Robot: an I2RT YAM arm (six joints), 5 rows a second.
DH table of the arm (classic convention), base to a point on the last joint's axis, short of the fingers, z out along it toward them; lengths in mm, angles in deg. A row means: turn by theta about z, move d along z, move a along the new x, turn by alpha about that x. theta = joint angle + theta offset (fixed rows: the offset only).
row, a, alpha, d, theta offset
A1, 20, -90, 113.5, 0
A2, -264, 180, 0, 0
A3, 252.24, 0, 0, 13.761
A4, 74, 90, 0, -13.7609
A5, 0, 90, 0, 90
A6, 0, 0, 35.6, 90
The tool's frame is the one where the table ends.
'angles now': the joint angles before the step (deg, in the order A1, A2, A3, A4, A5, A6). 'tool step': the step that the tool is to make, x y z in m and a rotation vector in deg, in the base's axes. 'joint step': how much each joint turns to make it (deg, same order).
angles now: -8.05 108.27 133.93 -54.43 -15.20 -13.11
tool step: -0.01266 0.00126 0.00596 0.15 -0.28 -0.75
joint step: -0.03 -2.64 -2.11 -0.14 0.54 0.53
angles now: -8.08 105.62 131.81 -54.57 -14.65 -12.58
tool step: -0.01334 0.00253 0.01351 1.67 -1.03 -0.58
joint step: 0.07 -1.36 1.58 -1.66 -0.26 1.96
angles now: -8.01 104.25 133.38 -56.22 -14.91 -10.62
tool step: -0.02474 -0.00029 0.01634 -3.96 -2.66 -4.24
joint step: -0.09 -4.51 -2.17 0.55 5.28 -1.43
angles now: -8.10 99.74 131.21 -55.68 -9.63 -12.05
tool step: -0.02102 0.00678 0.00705 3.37 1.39 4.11
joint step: 0.14 -2.56 0.01 -4.17 -4.93 1.19
